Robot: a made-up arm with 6 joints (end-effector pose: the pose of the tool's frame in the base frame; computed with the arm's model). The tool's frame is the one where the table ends. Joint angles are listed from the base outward.
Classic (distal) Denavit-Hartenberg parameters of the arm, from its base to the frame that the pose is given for. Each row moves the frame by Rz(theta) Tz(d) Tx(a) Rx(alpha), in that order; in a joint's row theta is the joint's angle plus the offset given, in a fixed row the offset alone. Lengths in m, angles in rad.
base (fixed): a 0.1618; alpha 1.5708; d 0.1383; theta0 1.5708
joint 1: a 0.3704; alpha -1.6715; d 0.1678; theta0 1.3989
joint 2: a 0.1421; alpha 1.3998; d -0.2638; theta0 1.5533
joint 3: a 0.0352; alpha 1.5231; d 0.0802; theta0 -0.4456
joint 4: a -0.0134; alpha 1.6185; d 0.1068; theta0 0
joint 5: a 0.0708; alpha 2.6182; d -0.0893; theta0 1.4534
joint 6: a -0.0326; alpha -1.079; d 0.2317; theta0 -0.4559
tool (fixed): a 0; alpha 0; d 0.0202; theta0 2.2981
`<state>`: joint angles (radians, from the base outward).
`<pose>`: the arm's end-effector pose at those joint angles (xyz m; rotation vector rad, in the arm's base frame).
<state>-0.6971 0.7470 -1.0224 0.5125 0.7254 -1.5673</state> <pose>0.0533 0.8257 0.4643 0.0468 0.3458 -0.0433</pose>
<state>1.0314 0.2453 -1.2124 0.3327 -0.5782 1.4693</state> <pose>0.0286 -0.2567 0.7955 -2.0433 -0.0872 2.0945</pose>
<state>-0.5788 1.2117 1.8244 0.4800 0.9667 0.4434</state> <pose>-0.2826 0.5304 0.0289 1.4478 -1.0562 0.0631</pose>
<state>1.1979 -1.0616 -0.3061 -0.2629 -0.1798 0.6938</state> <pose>0.4264 -0.2711 0.8806 1.0401 0.5643 -2.5963</pose>
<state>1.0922 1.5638 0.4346 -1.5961 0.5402 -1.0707</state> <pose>0.1659 0.5433 0.5158 -0.6269 -0.8939 -1.2563</pose>
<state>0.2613 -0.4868 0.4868 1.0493 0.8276 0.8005</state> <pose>0.3970 0.5206 0.8077 -0.0500 -0.1314 -2.3704</pose>
